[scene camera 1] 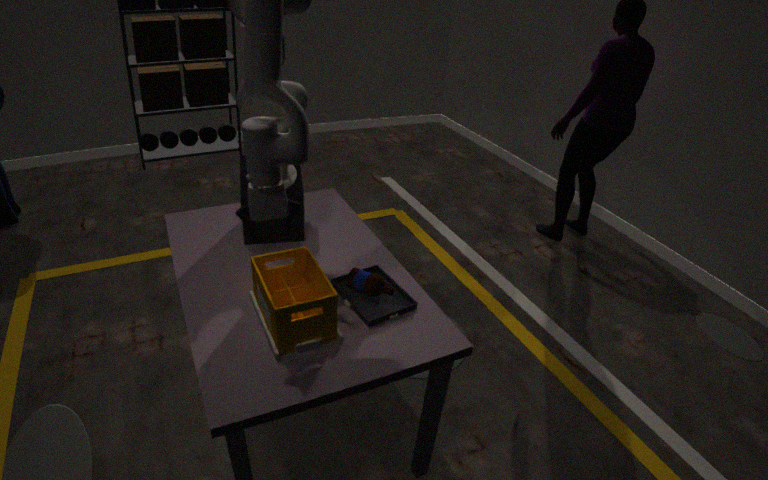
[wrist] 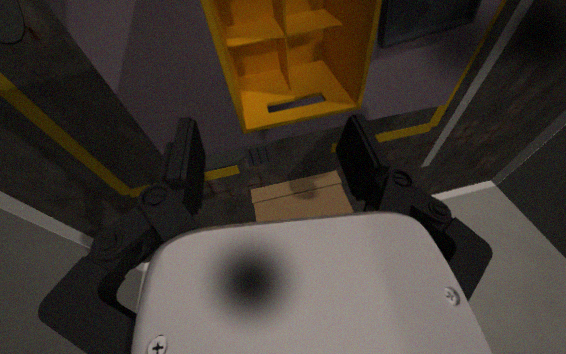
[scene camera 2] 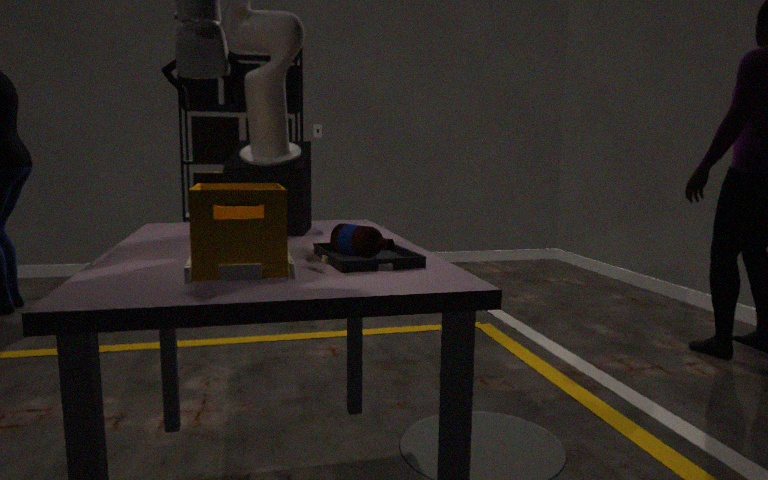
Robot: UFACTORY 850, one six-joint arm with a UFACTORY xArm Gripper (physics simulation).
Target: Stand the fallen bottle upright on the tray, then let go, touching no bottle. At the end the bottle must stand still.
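Note:
A brown bottle with a blue label (scene camera 1: 368,283) (scene camera 2: 357,240) lies on its side on the black tray (scene camera 1: 373,312) (scene camera 2: 404,261) (wrist: 425,22). In both scene views its neck points to the right; in scene camera 1 also towards the front. The bottle does not show in the wrist view. My gripper (scene camera 1: 269,229) (scene camera 2: 202,93) (wrist: 274,134) is open and empty, its fingers wide apart in the wrist view. It is high above the table, behind the crate, and to the left of and behind the bottle. Its fingers are hard to make out against dark things in the scene views.
A yellow crate with compartments (scene camera 1: 308,328) (scene camera 2: 237,243) (wrist: 369,65) stands on a pale base left of the tray, with a narrow gap between them. The black pedestal (scene camera 2: 299,198) of the arm is at the table's back. A person (scene camera 1: 614,96) (scene camera 2: 744,141) stands at the right, away from the table.

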